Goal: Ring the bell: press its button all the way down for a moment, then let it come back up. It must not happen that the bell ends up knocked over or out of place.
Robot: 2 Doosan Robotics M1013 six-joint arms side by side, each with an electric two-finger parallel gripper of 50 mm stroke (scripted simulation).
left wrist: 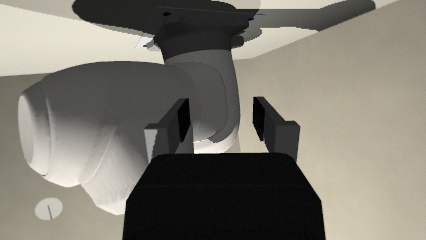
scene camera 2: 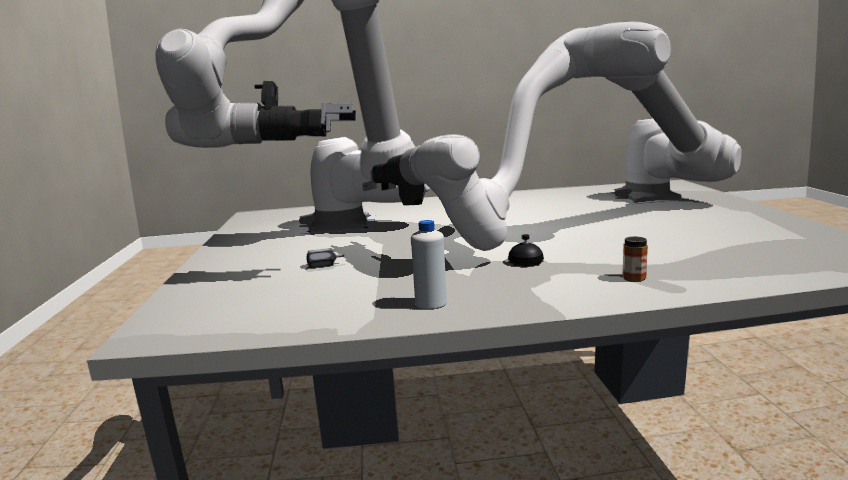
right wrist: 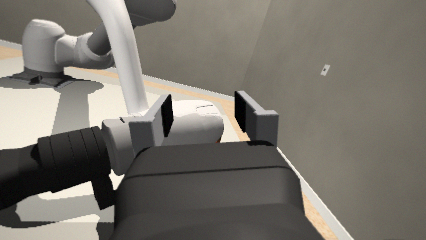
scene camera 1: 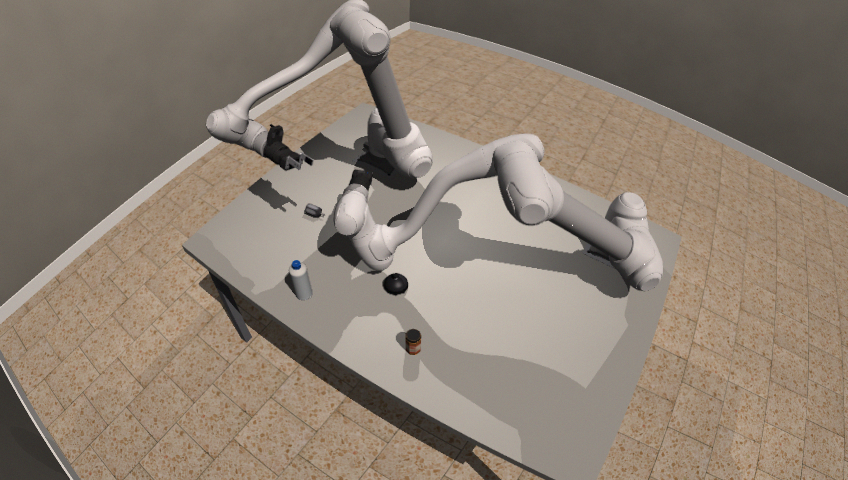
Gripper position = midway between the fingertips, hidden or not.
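Both of my grippers are visible in scene camera 2, my left gripper (scene camera 2: 373, 186) and my right gripper (scene camera 2: 354, 112). I also see the left gripper (left wrist: 221, 110) from its own wrist, and the right gripper (right wrist: 203, 105) likewise. Scene camera 1 has a view of my right gripper (scene camera 1: 306, 164) too. Then there is a black domed bell (scene camera 2: 523, 254), and a spice jar (scene camera 2: 635, 249) as well. The bell is out of frame in the left wrist view, whereas the right wrist view does not show the bell, hidden by my right gripper.
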